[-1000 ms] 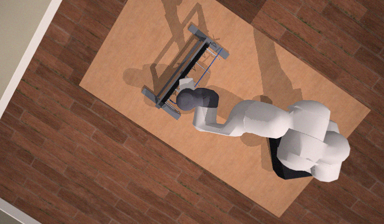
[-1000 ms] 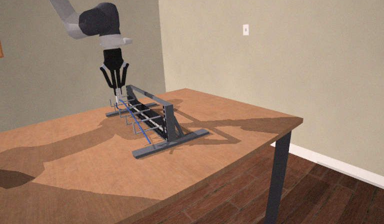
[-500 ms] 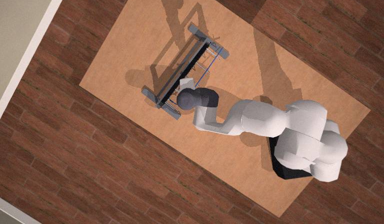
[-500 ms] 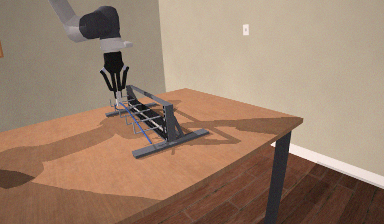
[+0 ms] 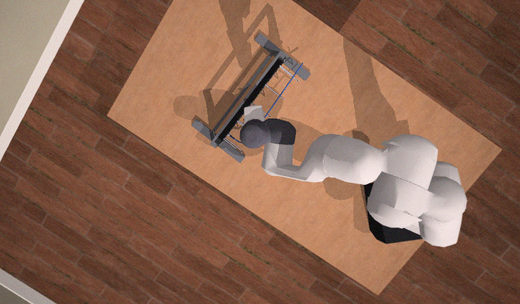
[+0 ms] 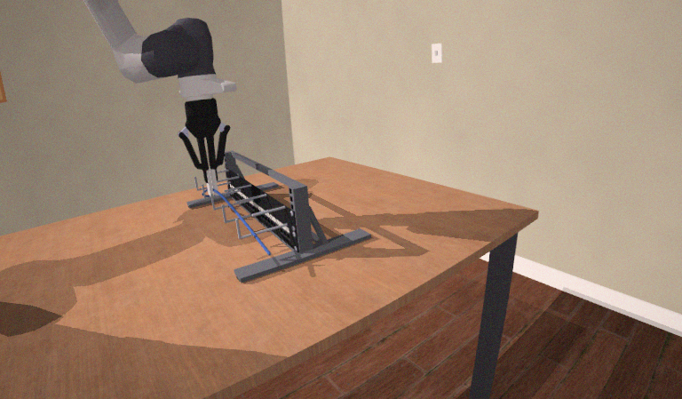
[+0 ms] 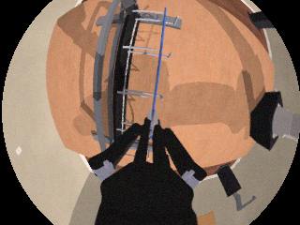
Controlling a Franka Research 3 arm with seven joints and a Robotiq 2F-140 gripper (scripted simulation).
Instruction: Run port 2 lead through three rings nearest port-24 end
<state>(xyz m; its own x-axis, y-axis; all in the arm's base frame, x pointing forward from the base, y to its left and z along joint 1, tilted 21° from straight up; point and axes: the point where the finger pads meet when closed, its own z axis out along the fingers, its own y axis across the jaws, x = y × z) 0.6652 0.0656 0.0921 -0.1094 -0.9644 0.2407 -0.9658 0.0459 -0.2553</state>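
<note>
My gripper is now 100 mm short of the dark rack, 60 mm to the left of it and 40 mm above it.
</note>
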